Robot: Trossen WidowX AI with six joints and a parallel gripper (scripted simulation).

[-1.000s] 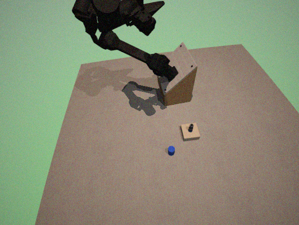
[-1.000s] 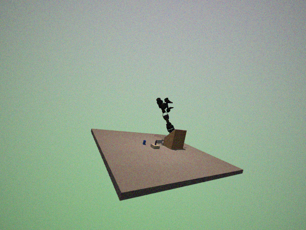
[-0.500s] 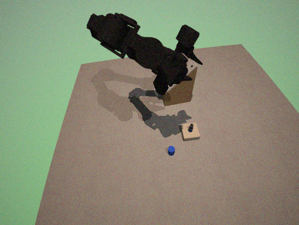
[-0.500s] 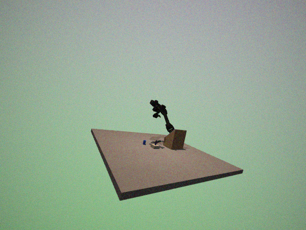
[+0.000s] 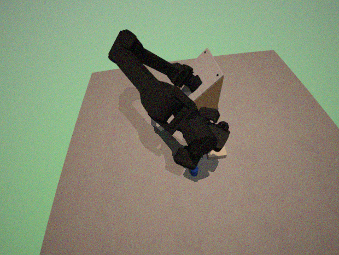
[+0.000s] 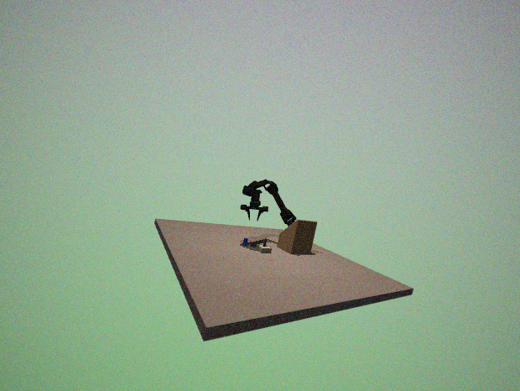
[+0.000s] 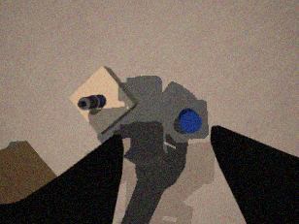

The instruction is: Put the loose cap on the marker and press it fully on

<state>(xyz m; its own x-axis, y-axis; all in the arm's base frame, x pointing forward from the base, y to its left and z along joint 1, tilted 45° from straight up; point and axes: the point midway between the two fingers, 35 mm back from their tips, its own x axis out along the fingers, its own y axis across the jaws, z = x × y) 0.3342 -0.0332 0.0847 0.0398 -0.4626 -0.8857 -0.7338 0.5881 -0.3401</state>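
The blue marker cap is 160 mm below my gripper tip, 30 mm to the right of it and 10 mm ahead of it. Also, from my gripper tip: holder block 160 mm below, 80 mm to the left, 70 mm behind.
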